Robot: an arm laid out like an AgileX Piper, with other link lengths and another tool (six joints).
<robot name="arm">
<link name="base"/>
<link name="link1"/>
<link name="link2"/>
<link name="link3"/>
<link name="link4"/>
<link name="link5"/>
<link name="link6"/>
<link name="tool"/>
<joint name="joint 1" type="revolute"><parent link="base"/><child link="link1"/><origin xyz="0 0 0.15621" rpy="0 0 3.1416"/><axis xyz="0 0 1"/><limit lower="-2.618" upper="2.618"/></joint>
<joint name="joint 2" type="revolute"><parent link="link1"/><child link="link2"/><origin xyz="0 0 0" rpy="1.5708 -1.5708 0"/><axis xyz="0 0 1"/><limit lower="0" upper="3.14"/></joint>
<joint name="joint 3" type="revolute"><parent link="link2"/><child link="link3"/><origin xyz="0.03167 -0.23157 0" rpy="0 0 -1.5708"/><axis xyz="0 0 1"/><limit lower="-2.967" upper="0"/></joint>
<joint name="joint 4" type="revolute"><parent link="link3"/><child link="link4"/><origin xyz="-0.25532 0.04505 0" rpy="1.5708 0 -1.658"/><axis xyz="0 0 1"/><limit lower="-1.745" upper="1.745"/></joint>
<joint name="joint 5" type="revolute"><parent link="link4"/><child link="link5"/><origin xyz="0 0 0" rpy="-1.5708 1.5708 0"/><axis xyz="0 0 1"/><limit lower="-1.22" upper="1.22"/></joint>
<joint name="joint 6" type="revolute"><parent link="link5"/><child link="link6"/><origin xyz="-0.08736 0 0" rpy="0 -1.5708 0"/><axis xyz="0 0 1"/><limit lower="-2.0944" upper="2.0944"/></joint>
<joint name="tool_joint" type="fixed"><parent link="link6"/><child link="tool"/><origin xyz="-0.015 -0.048 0.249" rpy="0 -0.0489 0.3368"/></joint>
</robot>
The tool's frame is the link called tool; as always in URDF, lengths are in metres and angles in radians.
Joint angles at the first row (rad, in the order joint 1, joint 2, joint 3, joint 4, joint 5, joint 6):
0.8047, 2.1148, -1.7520, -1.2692, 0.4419, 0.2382
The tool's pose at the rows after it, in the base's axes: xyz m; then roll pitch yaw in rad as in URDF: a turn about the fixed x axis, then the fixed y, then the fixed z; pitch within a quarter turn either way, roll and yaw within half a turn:
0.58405, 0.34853, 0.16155, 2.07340, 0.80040, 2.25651
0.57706, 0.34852, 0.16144, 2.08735, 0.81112, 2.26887
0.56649, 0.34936, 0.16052, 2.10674, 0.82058, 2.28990
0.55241, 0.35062, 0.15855, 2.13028, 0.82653, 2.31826
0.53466, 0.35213, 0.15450, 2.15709, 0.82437, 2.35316
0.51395, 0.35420, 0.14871, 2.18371, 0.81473, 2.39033
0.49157, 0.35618, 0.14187, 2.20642, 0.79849, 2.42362
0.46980, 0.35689, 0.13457, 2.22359, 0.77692, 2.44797
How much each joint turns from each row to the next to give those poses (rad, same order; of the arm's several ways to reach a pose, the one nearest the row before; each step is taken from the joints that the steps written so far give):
0.0098, -0.0090, 0.0134, -0.0089, 0.0135, 0.0041
0.0145, -0.0186, 0.0256, -0.0062, 0.0148, 0.0006
0.0196, -0.0283, 0.0392, -0.0048, 0.0148, 0.0013
0.0241, -0.0383, 0.0531, -0.0036, 0.0135, 0.0043
0.0278, -0.0479, 0.0673, 0.0001, 0.0098, 0.0092
0.0325, -0.0524, 0.0741, 0.0027, 0.0082, 0.0153
0.0364, -0.0533, 0.0757, 0.0035, 0.0090, 0.0232
0.0361, -0.0504, 0.0714, 0.0048, 0.0097, 0.0295

